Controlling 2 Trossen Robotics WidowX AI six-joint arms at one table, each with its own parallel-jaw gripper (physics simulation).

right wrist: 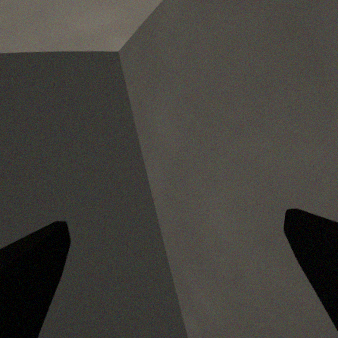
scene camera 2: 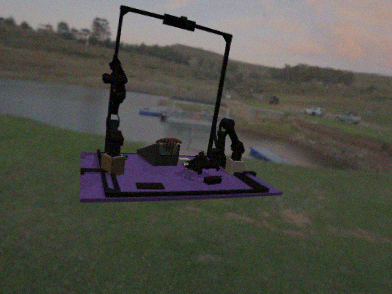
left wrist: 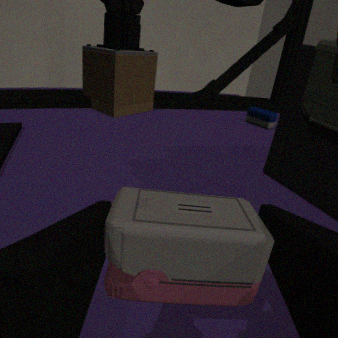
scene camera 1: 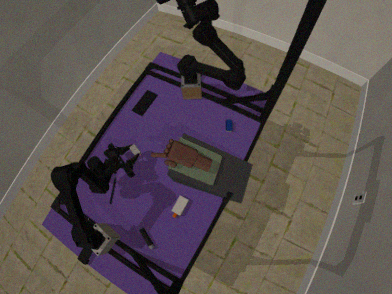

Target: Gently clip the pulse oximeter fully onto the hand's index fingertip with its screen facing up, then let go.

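Where they show: left gripper, between the fingertips: [scene camera 2: 185, 164] [left wrist: 185, 213] [scene camera 1: 135, 149]; right gripper, between the fingertips: [right wrist: 177, 226] [scene camera 2: 116, 58]; left arm's base, origin of its link: [scene camera 2: 235, 159] [scene camera 1: 96, 239]; right arm's base, origin of its link: [scene camera 2: 113, 154] [left wrist: 119, 48] [scene camera 1: 190, 78].
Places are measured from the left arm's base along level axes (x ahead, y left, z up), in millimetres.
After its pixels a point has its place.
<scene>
My left gripper [scene camera 1: 134, 154] {y 128, x 419, z -23 mm} [left wrist: 185, 213] {y 128, x 419, z -23 mm} is shut on the pulse oximeter [scene camera 1: 135, 149] {y 126, x 417, z -17 mm} [left wrist: 188, 235] {y 134, x 400, z -16 mm}, a white clip with a pink lower jaw and its screen side up. It holds the oximeter just above the purple mat [scene camera 1: 171, 122] {y 110, x 646, z -105 mm}, a short way left of the index fingertip [scene camera 1: 153, 155] of the brown hand [scene camera 1: 186, 156] {y -115, x 509, z 79 mm}. The hand lies on a green pad [scene camera 1: 207, 172] {y -210, x 517, z 7 mm}, its index finger pointing left. My right gripper [right wrist: 177, 226] {y 200, x 902, z 543 mm} is open and empty, raised high at the back, facing the wall; in scene camera 1 only its arm [scene camera 1: 221, 49] {y -34, x 866, z 300 mm} shows.
A blue and white block [scene camera 1: 228, 125] {y -148, x 784, z -73 mm} [left wrist: 262, 117] {y -140, x 774, z -85 mm} lies at the back right. A white box with an orange end [scene camera 1: 179, 205] {y -184, x 337, z -77 mm} and a dark cylinder [scene camera 1: 146, 238] {y -155, x 129, z -80 mm} lie in front. A black patch [scene camera 1: 144, 102] {y 311, x 655, z -97 mm} lies at the left. A black frame [scene camera 1: 291, 58] {y -273, x 907, z 370 mm} rims the mat.
</scene>
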